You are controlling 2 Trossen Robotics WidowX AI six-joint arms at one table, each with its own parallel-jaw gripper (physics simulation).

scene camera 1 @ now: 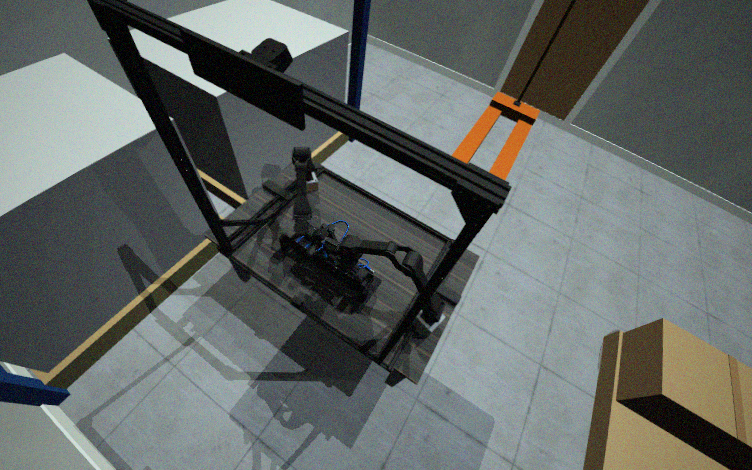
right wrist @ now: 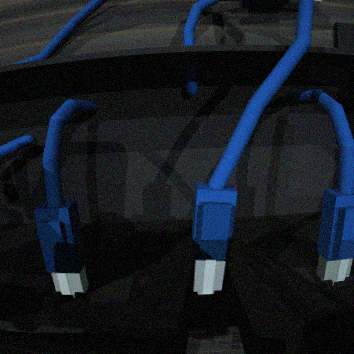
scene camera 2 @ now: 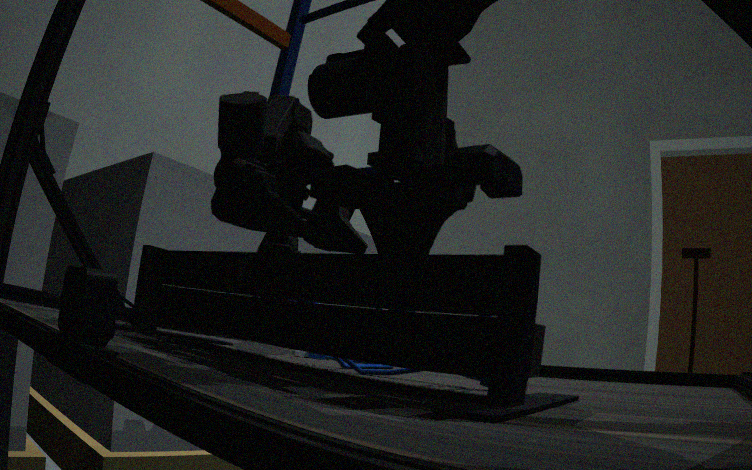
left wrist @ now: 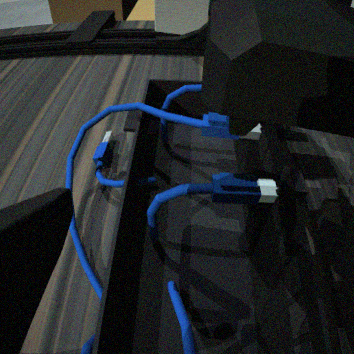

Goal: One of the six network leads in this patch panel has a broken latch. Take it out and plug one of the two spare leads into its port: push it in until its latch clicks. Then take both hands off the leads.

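Frame: origin at the left arm's base, x ahead, y left, z up, level; millimetres.
Seen in the pictures: left gripper, fingertip midpoint: (scene camera 2: pixel 338 242) (left wrist: pixel 200 206); right gripper, fingertip midpoint: (scene camera 1: pixel 347 273) (right wrist: pixel 209 250) (scene camera 2: pixel 401 283) (left wrist: pixel 235 126); left arm's base, origin of the base link: (scene camera 1: pixel 306 176); right arm's base, origin of the base link: (scene camera 1: pixel 430 316).
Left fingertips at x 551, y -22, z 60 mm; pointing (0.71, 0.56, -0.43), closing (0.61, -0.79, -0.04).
Pixels of each thing's middle, then the offset from my left fingertips to it. "spot": a spot on its surface instead.
- black patch panel, body centre: (left wrist: pixel 234 318) (scene camera 2: pixel 296 312) (scene camera 1: pixel 327 262) dx -1, dy -32, dz -74 mm
- left plug, surface spot: (right wrist: pixel 57 232) spot: dx +48, dy +12, dz -34 mm
- middle plug, surface spot: (right wrist: pixel 213 221) spot: dx +90, dy +44, dz -35 mm
- right plug, surface spot: (right wrist: pixel 337 225) spot: dx +132, dy +66, dz -38 mm
- spare lead's plug, surface spot: (left wrist: pixel 102 151) spot: dx +66, dy +150, dz -112 mm
- plugged lead, body centre: (right wrist: pixel 59 269) (left wrist: pixel 255 182) dx +55, dy -3, dz -36 mm
- Loose blue cable, surface spot: (scene camera 2: pixel 374 368) spot: dx -146, dy +105, dz -128 mm
The black patch panel (scene camera 1: pixel 341 286) (scene camera 2: pixel 327 298) (left wrist: pixel 130 197) (right wrist: pixel 140 70) stands on the wooden table with blue network leads plugged into it. In the right wrist view three plugs show: a left plug (right wrist: pixel 57 232), a middle plug (right wrist: pixel 213 221) and a right plug (right wrist: pixel 337 225). My right gripper (scene camera 1: pixel 329 238) (left wrist: pixel 235 126) is shut on the middle plug (left wrist: pixel 215 124), its dark fingers on both sides of it. My left gripper (scene camera 1: pixel 302 229) (scene camera 2: pixel 327 224) is open and empty, just above the panel's far end. A spare lead's plug (left wrist: pixel 102 151) lies on the table behind the panel.
Another plugged lead (left wrist: pixel 239 187) sits just beside the held one. Loose blue cable (scene camera 2: pixel 374 368) lies on the table by the panel's foot. A black gantry frame (scene camera 1: pixel 402 145) spans the table.
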